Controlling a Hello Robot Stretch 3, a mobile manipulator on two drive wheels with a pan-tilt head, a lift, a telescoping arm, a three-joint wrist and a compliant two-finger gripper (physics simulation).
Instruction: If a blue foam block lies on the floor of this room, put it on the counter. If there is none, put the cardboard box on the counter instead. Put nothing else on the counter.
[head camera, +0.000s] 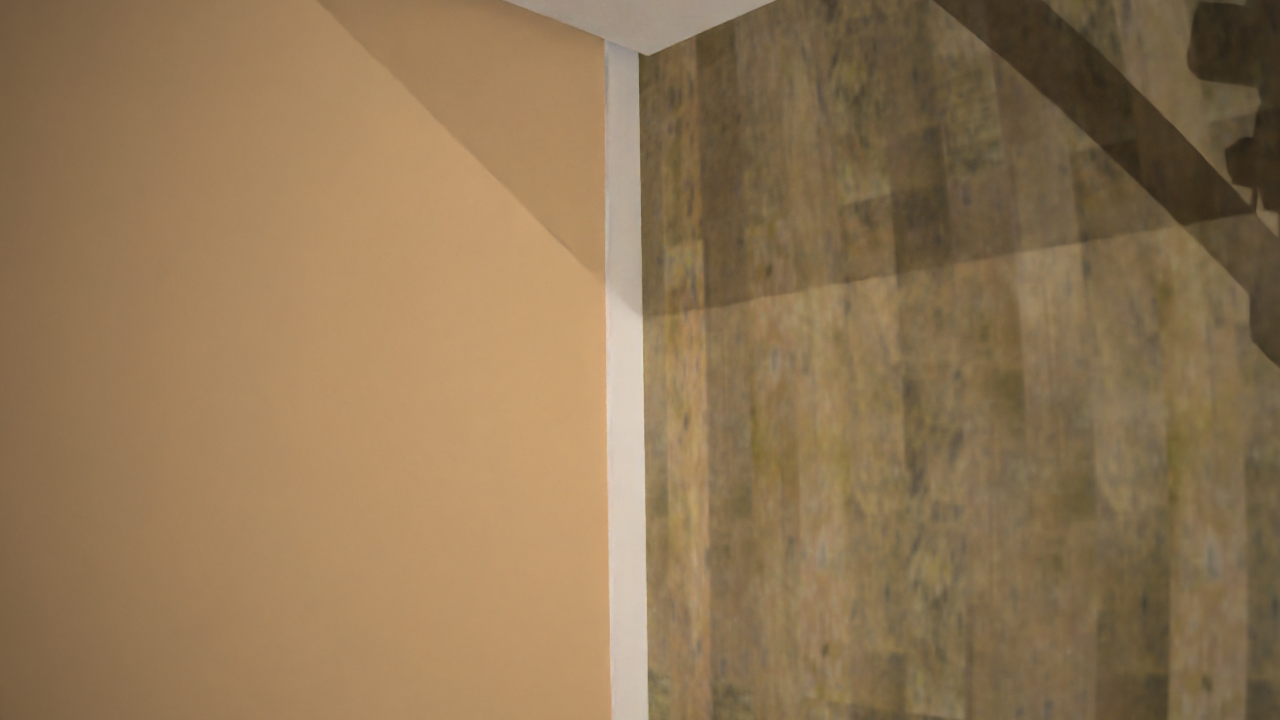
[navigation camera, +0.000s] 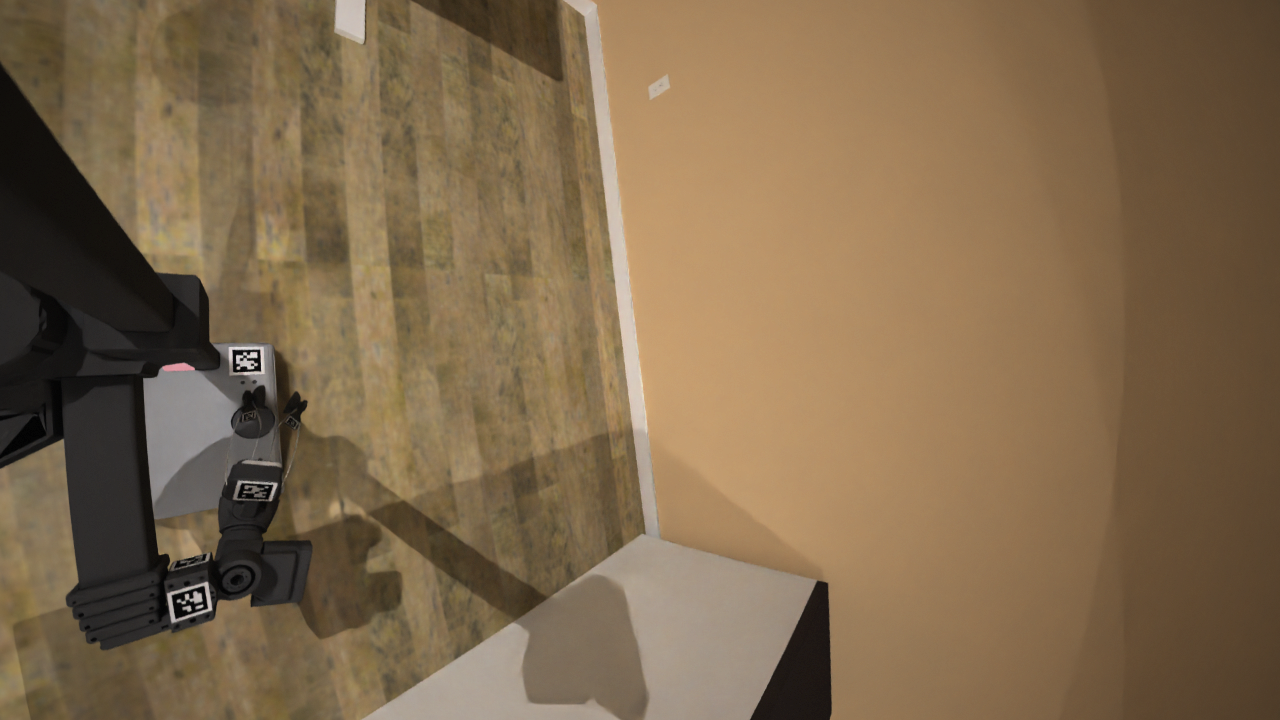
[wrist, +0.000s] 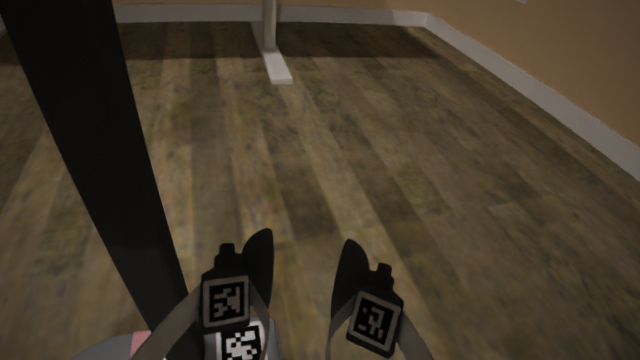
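Observation:
The counter has a pale side and a dark top. It stands against the wall at the bottom of the navigation camera view, and a pale corner of it shows at the top of the head camera view. My gripper is open, with nothing between its fingers. It hangs over the edge of my base, apart from the counter. A blue foam block does not show in any of the three views, and neither does the cardboard box.
A white foot with an upright post stands on the wooden floor. An orange wall with a white baseboard borders it. My mast is at the left of the wrist view.

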